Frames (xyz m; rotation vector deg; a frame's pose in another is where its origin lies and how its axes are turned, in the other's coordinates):
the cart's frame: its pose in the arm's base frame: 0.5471 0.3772 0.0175 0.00 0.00 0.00
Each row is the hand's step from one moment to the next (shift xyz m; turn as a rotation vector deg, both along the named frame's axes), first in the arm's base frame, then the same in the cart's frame.
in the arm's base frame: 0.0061 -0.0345 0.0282 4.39 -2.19 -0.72
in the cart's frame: 0.0061 -0.0345 0.0282 4.39 -2.19 -0.72
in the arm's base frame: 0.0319 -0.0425 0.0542 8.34 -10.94 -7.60
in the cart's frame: 0.0319 -0.0425 0.0542 8.34 -10.94 -7.60
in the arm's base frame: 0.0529 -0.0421 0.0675 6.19 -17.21 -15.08
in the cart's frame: 0.0529 -0.0421 0.0675 6.19 -17.21 -15.08
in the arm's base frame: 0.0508 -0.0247 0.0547 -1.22 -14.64 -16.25
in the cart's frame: 0.0508 -0.0247 0.0547 -1.22 -14.64 -16.25
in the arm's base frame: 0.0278 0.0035 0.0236 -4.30 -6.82 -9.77
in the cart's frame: 0.0278 0.0035 0.0236 -4.30 -6.82 -9.77
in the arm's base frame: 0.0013 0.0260 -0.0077 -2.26 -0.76 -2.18
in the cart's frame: 0.0013 0.0260 -0.0077 -2.26 -0.76 -2.18
